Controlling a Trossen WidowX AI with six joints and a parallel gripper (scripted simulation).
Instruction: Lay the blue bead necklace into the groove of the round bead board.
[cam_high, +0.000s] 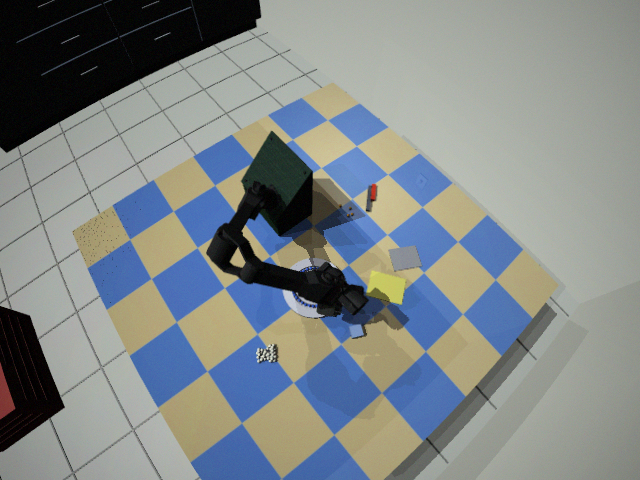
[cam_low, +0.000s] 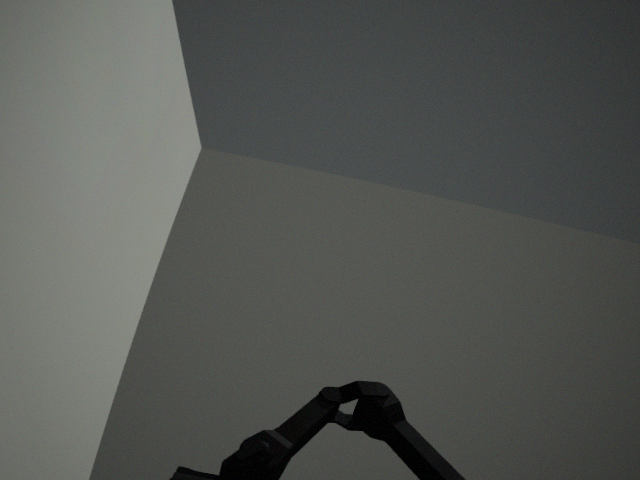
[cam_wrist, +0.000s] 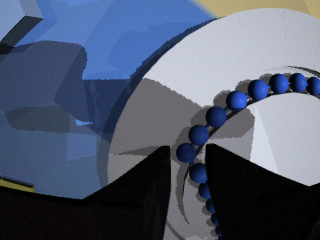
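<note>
Right now the round white bead board is 6 cm behind my gripper tip, 2 cm to the right of it and 1 cm below it. The rest, counted from my gripper tip: small blue cube (13 cm ahead, 1 cm to the left, 1 cm below); grey square (2 cm ahead, 30 cm to the left, 2 cm below); yellow pad (6 cm ahead, 18 cm to the left, 2 cm below).
</note>
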